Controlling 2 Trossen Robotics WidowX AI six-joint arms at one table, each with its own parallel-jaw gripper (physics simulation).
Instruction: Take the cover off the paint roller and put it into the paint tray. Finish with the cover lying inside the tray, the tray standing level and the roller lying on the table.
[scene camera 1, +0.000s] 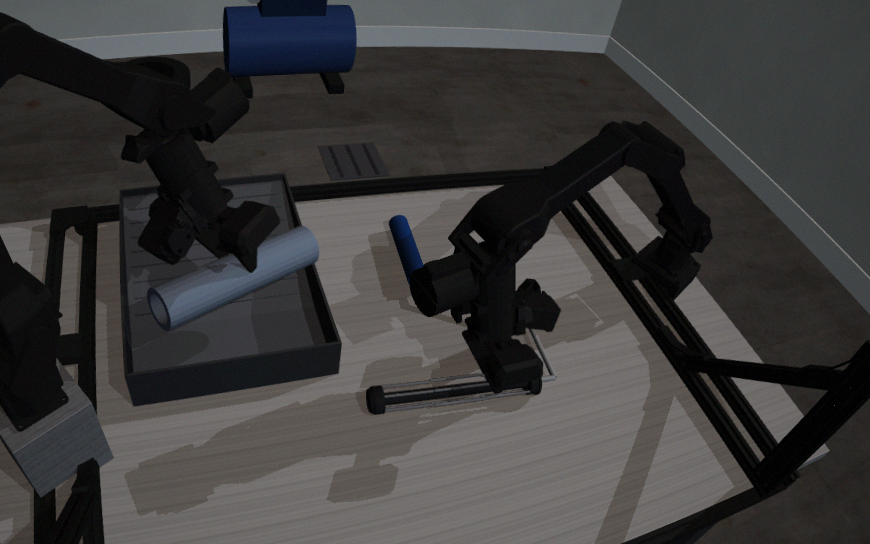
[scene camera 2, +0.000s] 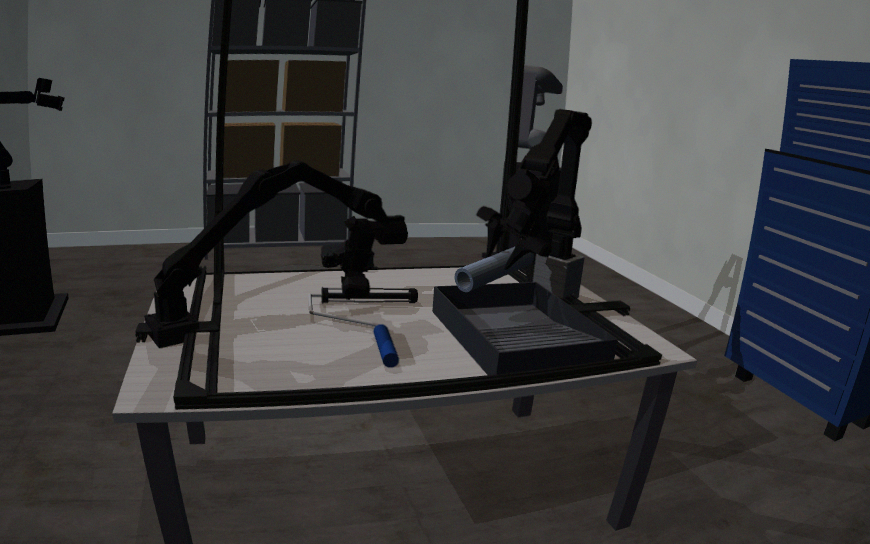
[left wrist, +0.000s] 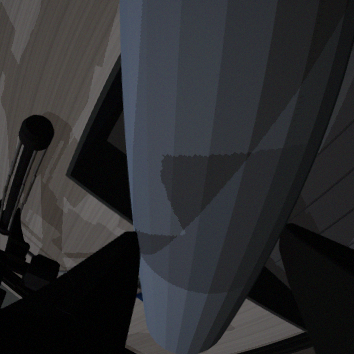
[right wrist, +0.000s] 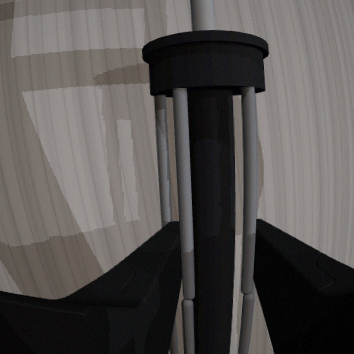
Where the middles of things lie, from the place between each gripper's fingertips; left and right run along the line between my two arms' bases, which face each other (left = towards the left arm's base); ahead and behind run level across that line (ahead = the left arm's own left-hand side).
I see my right gripper 20 cm short of the grey-blue roller cover (scene camera 1: 183, 298), 29 cm to the right of it and 12 cm below it. The rest, counted from my right hand: dark paint tray (scene camera 1: 283, 332): 31 cm ahead, 30 cm to the left, 1 cm above.
I see my left gripper 1 cm to the right of the grey-blue roller cover, 1 cm past it and 1 cm above it. Round my left hand: dark paint tray (11 cm below, 11 cm ahead, 1 cm to the left).
